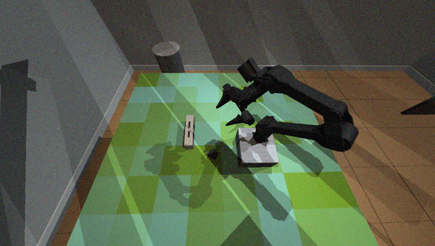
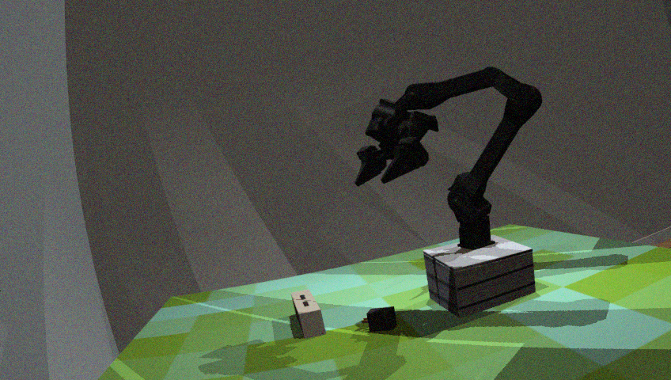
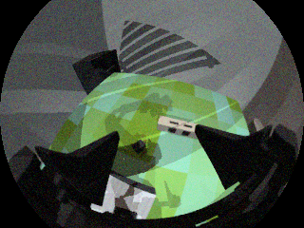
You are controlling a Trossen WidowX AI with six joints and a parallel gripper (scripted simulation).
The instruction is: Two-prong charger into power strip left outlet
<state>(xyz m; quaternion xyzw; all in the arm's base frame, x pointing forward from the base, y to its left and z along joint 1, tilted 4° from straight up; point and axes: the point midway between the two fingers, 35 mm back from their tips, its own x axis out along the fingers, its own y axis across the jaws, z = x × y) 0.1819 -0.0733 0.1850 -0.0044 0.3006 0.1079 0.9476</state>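
Now: the black two-prong charger 26 cm below my gripper tip, 6 cm to the left of it and 6 cm ahead of it.
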